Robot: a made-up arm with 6 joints.
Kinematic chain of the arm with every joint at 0, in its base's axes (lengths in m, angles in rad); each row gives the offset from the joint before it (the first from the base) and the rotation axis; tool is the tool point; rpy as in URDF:
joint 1: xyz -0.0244 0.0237 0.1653 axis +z
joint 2: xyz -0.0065 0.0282 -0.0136 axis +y
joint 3: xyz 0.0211 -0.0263 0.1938 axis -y
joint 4: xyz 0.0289 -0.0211 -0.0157 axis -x
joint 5: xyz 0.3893 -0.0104 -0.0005 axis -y
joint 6: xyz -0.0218 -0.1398 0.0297 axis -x
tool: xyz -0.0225 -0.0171 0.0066 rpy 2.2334 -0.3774 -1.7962
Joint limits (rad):
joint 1: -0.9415..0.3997
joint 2: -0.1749..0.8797
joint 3: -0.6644..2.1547
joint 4: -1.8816..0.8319
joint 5: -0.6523..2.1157
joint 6: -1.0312..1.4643
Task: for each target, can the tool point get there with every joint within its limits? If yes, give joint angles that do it. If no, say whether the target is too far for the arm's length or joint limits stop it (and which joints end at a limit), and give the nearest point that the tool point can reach.
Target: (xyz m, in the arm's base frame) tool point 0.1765 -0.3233 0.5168
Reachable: yes | joints -0.7026 0.0538 0.8649 -0.7985 0.5060 -0.7131
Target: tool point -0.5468 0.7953 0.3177
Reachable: no: too far | nearest point -0.3296 0.3046 0.5443 | short by 0.583 m
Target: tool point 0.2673 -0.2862 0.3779
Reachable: yes | joints -0.3941 0.0875 0.2451 0.1274 1.2161 1.0551
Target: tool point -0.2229 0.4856 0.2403
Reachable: no: joint limits stop it (at a limit: joint 1, joint 2, joint 3, joint 4) | nearest point -0.3187 0.2915 0.5353 | short by 0.366 m
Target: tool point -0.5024 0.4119 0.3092
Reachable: no: joint limits stop it (at a limit: joint 2, joint 3, joint 4, joint 5) | nearest point -0.3458 0.2847 0.5405 | short by 0.307 m
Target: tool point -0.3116 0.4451 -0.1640
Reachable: no: joint limits stop it (at a limit: joint 1, joint 2, joint 3, joint 4, joint 5) | nearest point -0.0468 0.1096 -0.1513 | short by 0.428 m
